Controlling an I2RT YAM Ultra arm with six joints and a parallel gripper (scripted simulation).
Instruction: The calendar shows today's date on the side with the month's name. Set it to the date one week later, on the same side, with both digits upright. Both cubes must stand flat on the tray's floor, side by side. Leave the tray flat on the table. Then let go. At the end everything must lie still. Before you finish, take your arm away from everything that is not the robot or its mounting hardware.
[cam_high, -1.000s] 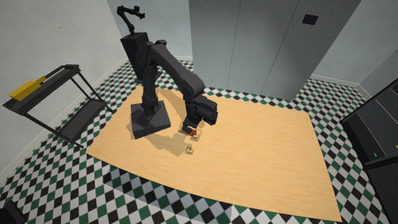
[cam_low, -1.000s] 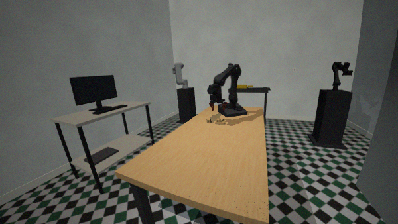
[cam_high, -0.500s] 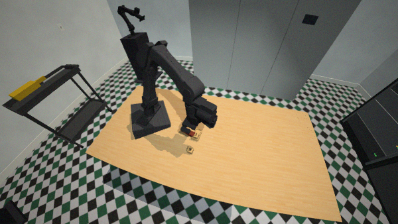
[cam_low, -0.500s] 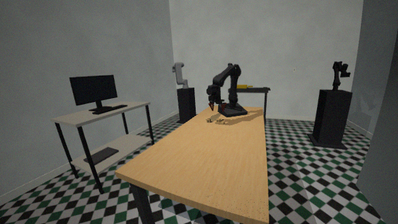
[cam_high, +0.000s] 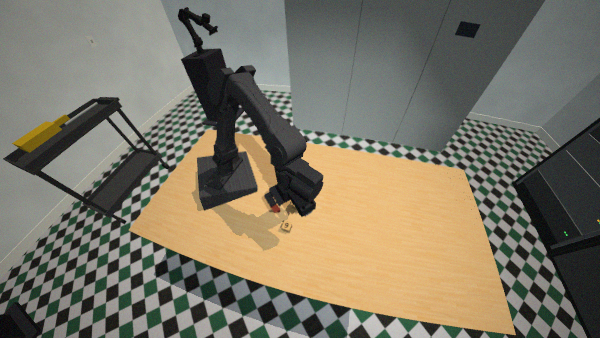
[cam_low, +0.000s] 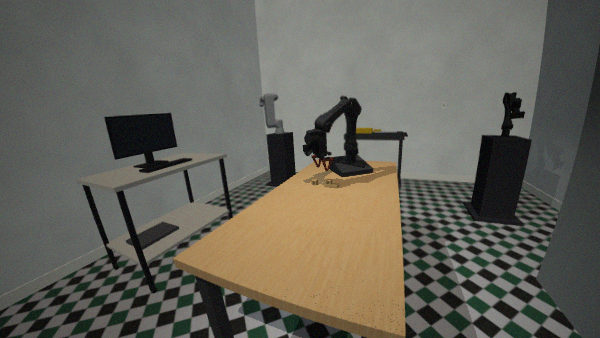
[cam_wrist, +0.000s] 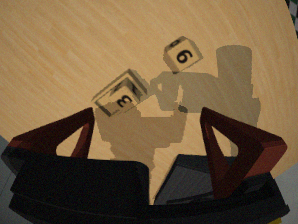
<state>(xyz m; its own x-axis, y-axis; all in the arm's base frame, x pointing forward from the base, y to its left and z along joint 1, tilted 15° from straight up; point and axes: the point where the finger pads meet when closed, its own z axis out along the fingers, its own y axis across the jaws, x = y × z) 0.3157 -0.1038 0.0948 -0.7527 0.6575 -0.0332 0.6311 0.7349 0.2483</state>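
Right now the wooden cube is 9 cm below my hand and 5 cm to the right of it. Also, from my hand: wooden tray 10 cm below, 5 cm to the left.
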